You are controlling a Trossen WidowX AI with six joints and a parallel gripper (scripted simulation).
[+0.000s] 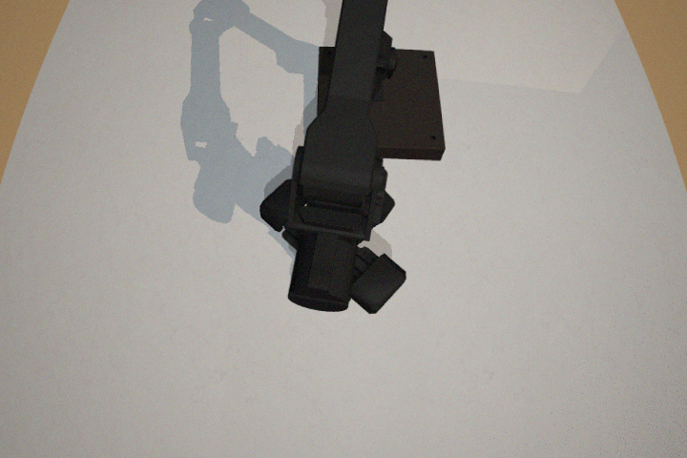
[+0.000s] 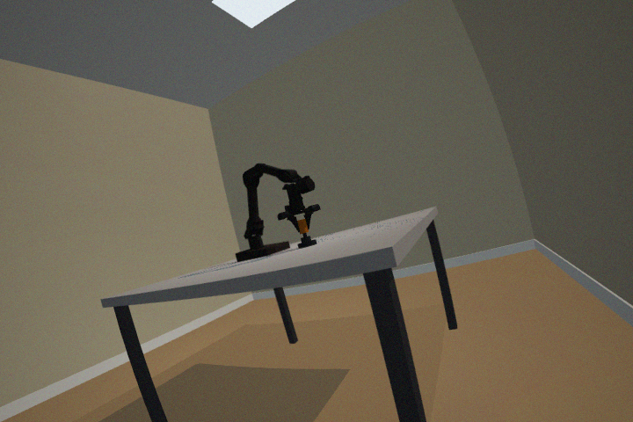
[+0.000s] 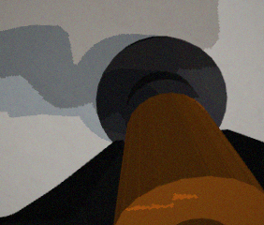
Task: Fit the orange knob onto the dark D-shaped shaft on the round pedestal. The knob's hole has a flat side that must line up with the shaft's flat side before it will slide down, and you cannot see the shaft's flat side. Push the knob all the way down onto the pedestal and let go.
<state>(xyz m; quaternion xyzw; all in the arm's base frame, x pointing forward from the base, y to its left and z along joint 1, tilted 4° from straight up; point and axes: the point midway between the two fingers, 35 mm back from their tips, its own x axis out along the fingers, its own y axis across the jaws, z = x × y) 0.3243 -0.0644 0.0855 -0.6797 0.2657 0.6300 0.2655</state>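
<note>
My gripper tip is now 2 cm below the orange knob. Round my gripper tip: round dark pedestal (4 cm below).
</note>
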